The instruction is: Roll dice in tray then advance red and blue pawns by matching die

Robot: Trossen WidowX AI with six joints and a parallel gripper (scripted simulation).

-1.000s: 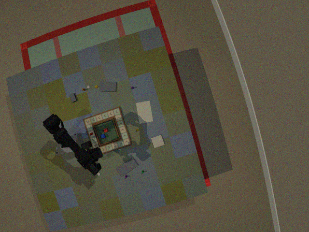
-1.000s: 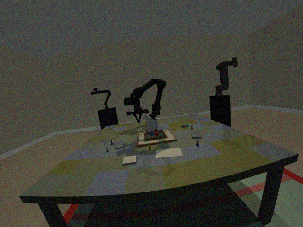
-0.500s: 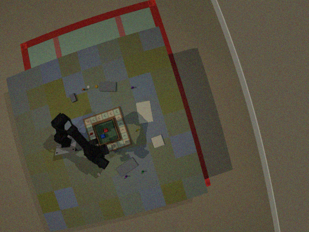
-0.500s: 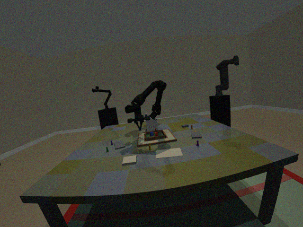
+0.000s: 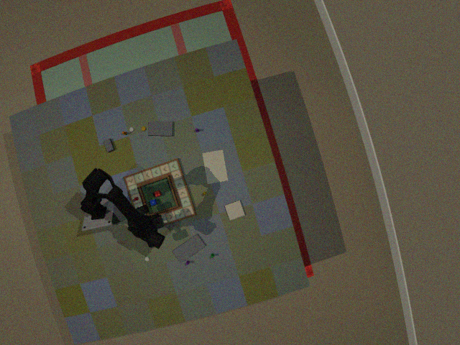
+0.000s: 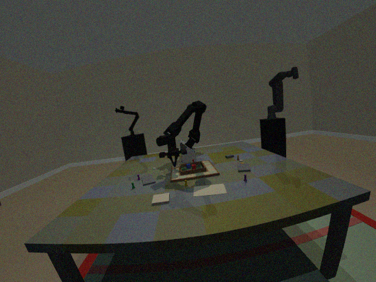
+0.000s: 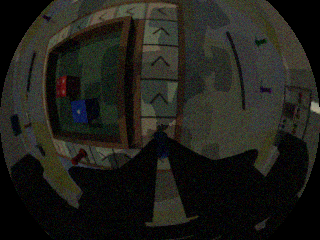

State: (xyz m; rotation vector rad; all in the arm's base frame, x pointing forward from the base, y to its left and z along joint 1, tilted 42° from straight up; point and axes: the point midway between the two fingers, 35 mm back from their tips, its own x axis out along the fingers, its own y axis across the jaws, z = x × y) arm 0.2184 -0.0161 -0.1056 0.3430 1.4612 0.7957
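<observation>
Now: the blue pawn 1 cm above my gripper tip. Round my gripper tip: yellow pawn (26 cm ahead, 11 cm to the left, 2 cm below); red pawn (7 cm behind, 12 cm to the left, 1 cm below).
</observation>
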